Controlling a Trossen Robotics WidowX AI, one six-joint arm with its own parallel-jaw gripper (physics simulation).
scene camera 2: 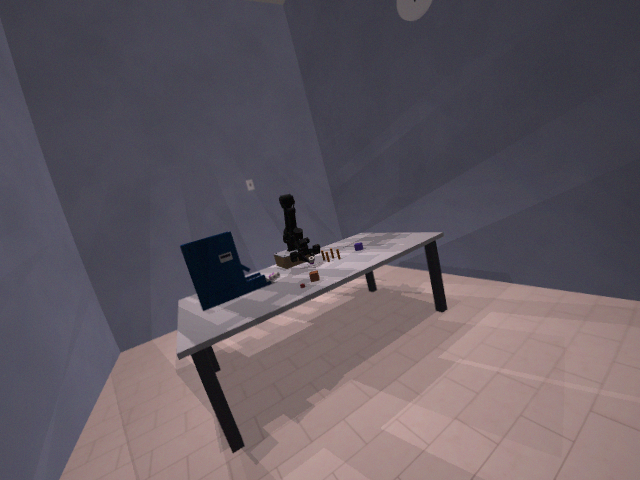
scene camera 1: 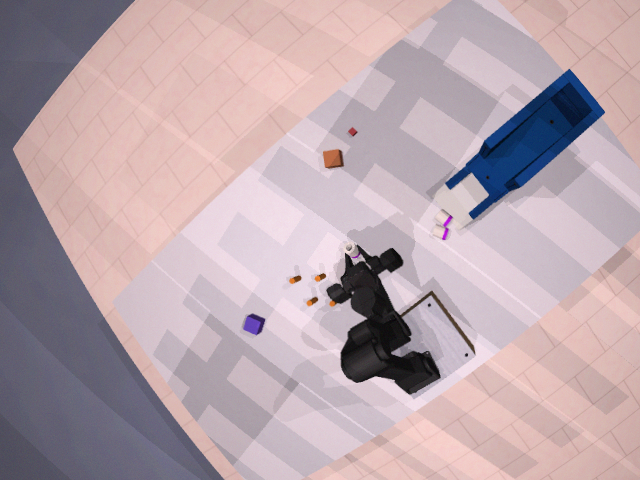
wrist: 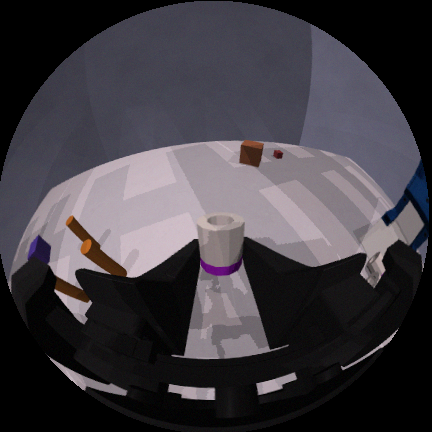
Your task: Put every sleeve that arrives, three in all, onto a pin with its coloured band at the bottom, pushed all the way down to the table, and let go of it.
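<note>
My gripper point(scene camera 1: 353, 254) point(wrist: 220, 243) is shut on a white sleeve point(scene camera 1: 349, 248) point(wrist: 220, 242). The sleeve is held nearly upright in the wrist view, open end up and purple band at its lower end. It is apart from the pins. Several orange pins stand to the left of the gripper, among them one pin point(scene camera 1: 295, 279), a second pin point(scene camera 1: 320, 277) point(wrist: 103, 258) and a third pin point(scene camera 1: 312, 301); another pin point(scene camera 1: 332, 303) is partly hidden by the gripper. Two more white sleeves with purple bands, one sleeve point(scene camera 1: 443, 218) and another sleeve point(scene camera 1: 439, 232), lie on their sides at the chute's mouth.
A blue chute point(scene camera 1: 527, 149) point(scene camera 2: 214, 271) with a pale ramp point(scene camera 1: 457, 204) stands on the table. An orange block point(scene camera 1: 332, 158) point(scene camera 2: 314, 276) point(wrist: 251, 153), a small red cube point(scene camera 1: 352, 131) point(wrist: 278, 154) and a purple block point(scene camera 1: 253, 323) point(scene camera 2: 358, 246) point(wrist: 39, 249) lie on the table. A wood-edged box point(scene camera 1: 454, 324) is beside the arm.
</note>
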